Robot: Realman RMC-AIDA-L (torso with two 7-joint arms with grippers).
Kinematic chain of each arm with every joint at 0, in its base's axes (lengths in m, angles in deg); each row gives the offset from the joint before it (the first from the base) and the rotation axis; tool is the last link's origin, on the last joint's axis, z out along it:
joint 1: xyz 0 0 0.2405 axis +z
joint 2: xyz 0 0 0 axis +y
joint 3: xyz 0 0 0.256 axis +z
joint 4: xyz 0 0 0 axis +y
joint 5: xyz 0 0 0.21 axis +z
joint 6: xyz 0 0 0 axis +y
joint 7: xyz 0 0 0.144 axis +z
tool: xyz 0 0 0
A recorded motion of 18 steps. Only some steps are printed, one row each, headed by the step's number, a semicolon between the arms.
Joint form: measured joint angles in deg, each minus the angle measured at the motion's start. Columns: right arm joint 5, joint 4, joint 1, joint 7, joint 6, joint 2, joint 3; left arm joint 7, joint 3, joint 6, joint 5, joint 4, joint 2, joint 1.
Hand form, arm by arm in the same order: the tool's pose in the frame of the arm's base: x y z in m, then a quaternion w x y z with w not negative. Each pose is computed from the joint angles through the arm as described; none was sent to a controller.
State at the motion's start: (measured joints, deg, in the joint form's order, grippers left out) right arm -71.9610 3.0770 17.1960 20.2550 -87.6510 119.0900 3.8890; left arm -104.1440 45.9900 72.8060 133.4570 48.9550 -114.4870 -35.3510
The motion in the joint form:
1: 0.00 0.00 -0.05 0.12 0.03 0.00 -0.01; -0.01 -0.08 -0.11 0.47 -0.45 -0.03 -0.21
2: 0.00 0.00 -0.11 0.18 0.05 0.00 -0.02; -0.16 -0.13 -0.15 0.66 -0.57 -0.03 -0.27
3: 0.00 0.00 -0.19 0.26 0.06 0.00 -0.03; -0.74 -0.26 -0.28 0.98 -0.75 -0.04 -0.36
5: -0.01 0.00 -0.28 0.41 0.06 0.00 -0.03; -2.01 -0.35 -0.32 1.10 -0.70 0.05 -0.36
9: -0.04 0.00 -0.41 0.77 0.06 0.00 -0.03; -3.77 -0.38 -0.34 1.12 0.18 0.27 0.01
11: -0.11 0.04 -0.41 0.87 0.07 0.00 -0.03; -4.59 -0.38 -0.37 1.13 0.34 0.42 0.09
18: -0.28 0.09 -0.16 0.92 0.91 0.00 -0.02; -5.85 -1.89 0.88 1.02 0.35 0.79 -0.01
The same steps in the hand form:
1: 0.3758 0.2565 0.0468 0.70277 -0.53352 0.26015 0.39217; -0.2792 0.3957 0.0503 0.25028 -0.92180 -0.29523 -0.02180
2: 0.3761 0.2561 0.0467 0.70271 -0.53334 0.26084 0.39206; -0.2796 0.3957 0.0500 0.24999 -0.92139 -0.29685 -0.02086
3: 0.3765 0.2556 0.0467 0.70265 -0.53306 0.26164 0.39201; -0.2803 0.3958 0.0497 0.25026 -0.91954 -0.30233 -0.02021
5: 0.3769 0.2550 0.0467 0.70240 -0.53258 0.26275 0.39238; -0.2809 0.3961 0.0509 0.25166 -0.91576 -0.31235 -0.02197
9: 0.3774 0.2541 0.0466 0.70146 -0.53166 0.26498 0.39380; -0.2820 0.3965 0.0559 0.25858 -0.90988 -0.32355 -0.02404
11: 0.3773 0.2542 0.0463 0.70061 -0.53187 0.26569 0.39454; -0.2826 0.3967 0.0577 0.26068 -0.90716 -0.32937 -0.02492
18: 0.3776 0.2563 0.0447 0.69817 -0.53422 0.27071 0.39227; -0.2832 0.3960 0.0630 0.25915 -0.90152 -0.34471 -0.03563

